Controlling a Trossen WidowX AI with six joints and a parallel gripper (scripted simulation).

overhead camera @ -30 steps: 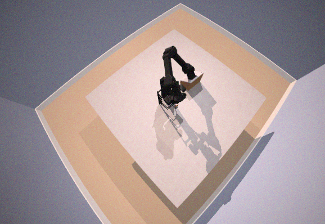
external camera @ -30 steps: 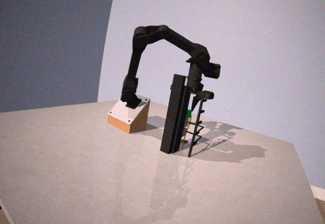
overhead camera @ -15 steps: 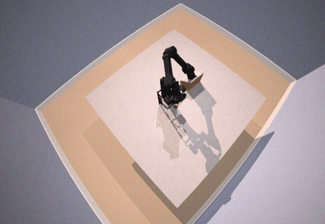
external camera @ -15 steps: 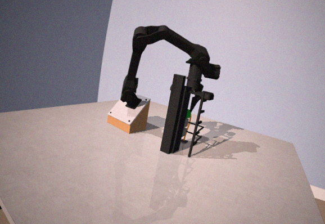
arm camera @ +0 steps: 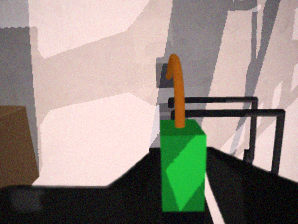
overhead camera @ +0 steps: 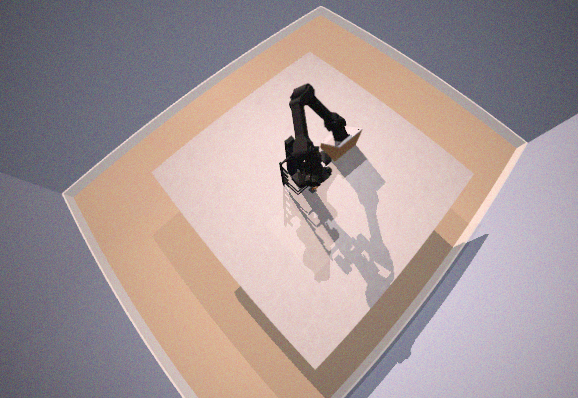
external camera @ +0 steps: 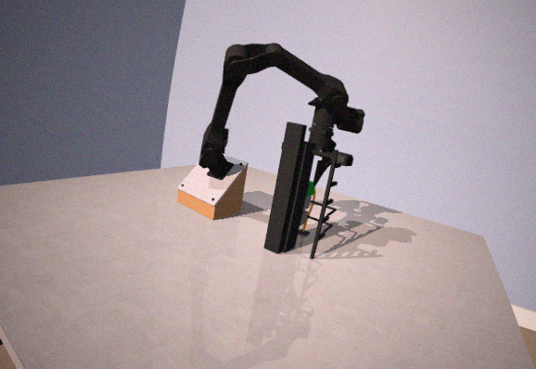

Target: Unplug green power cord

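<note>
Right now the green plug is 30 mm to the right of my gripper tip.
</note>
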